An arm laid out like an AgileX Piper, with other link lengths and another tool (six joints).
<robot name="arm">
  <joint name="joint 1" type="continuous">
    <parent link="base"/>
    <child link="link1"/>
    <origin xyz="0 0 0.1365"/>
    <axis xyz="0 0 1"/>
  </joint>
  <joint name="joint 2" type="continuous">
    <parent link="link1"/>
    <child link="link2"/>
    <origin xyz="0 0 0"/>
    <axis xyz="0 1 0"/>
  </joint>
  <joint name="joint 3" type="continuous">
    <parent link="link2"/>
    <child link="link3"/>
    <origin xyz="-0.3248 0 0.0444"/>
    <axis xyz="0 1 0"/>
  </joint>
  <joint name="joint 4" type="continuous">
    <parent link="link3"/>
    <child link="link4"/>
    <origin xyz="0.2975 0 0.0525"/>
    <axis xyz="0.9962 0 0.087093"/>
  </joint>
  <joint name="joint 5" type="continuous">
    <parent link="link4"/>
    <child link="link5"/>
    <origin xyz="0 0 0"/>
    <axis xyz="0 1 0"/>
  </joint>
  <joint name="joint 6" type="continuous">
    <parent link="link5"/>
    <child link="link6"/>
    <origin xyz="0.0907 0 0.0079"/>
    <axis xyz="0.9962 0 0.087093"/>
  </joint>
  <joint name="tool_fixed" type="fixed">
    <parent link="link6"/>
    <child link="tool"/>
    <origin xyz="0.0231 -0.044 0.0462" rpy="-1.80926 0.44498 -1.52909"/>
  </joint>
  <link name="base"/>
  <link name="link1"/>
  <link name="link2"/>
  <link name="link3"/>
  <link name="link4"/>
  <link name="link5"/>
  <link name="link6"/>
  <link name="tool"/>
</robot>
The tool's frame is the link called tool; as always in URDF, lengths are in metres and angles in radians. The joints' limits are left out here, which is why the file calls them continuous.
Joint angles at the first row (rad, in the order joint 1, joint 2, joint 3, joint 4, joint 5, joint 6):
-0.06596, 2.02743, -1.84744, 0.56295, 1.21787, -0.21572
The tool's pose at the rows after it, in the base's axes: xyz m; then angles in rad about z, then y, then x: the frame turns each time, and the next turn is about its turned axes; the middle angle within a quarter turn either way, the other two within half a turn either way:
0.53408 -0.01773 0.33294 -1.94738 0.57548 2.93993
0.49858 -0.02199 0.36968 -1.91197 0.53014 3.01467
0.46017 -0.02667 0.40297 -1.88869 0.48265 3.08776
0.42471 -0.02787 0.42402 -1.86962 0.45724 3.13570
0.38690 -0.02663 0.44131 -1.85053 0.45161 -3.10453
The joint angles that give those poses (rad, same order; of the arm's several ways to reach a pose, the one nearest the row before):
-0.06596, 1.90636, -1.75571, 0.52775, 1.21997, -0.20880
-0.06597, 1.77616, -1.68075, 0.46296, 1.22360, -0.19938
-0.06595, 1.64606, -1.60946, 0.39527, 1.22766, -0.18470
-0.06595, 1.53266, -1.53645, 0.35954, 1.23224, -0.18258
-0.06596, 1.41463, -1.45970, 0.34563, 1.23745, -0.18260

